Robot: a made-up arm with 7 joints.
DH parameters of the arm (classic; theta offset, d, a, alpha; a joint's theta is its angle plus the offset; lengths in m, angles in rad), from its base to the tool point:
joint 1: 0 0.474 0 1.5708
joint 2: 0 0.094 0 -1.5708
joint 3: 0 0.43 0.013 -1.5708
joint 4: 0 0.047 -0.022 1.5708
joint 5: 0 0.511 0 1.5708
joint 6: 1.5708 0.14 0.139 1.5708
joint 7: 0 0.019 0 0
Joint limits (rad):
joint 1: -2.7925..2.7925
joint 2: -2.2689..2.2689
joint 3: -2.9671..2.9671
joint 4: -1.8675..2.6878
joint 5: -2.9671..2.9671
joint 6: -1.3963..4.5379
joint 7: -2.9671..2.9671
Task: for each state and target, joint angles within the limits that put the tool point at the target. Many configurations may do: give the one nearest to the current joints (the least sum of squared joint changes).
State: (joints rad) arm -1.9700 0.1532 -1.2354 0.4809 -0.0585 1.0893 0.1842
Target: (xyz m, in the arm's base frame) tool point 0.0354 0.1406 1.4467
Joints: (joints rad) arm -1.9724 0.0382 -1.2828 0.1108 -0.0811 1.5582 0.1842
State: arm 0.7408 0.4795 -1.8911 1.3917 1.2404 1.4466 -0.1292
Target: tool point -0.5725 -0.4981 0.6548
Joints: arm 0.1598 0.5133 -2.3249 1.3870 1.1785 1.5481 -0.1292
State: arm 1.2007 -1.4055 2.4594 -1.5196 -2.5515 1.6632 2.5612
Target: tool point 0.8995 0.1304 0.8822
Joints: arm 0.7881 -1.0014 2.2017 -0.8488 -2.7024 1.2677 2.5612
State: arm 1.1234 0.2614 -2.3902 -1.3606 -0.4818 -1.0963 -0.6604
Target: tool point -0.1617 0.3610 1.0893
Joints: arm 1.0277 0.2143 -2.5252 -1.4033 -0.4820 -1.1178 -0.6604
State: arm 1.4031 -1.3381 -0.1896 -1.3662 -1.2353 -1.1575 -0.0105
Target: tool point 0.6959 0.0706 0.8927
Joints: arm 0.8098 -1.5734 0.4643 -1.2312 -1.1174 -1.1365 -0.0105
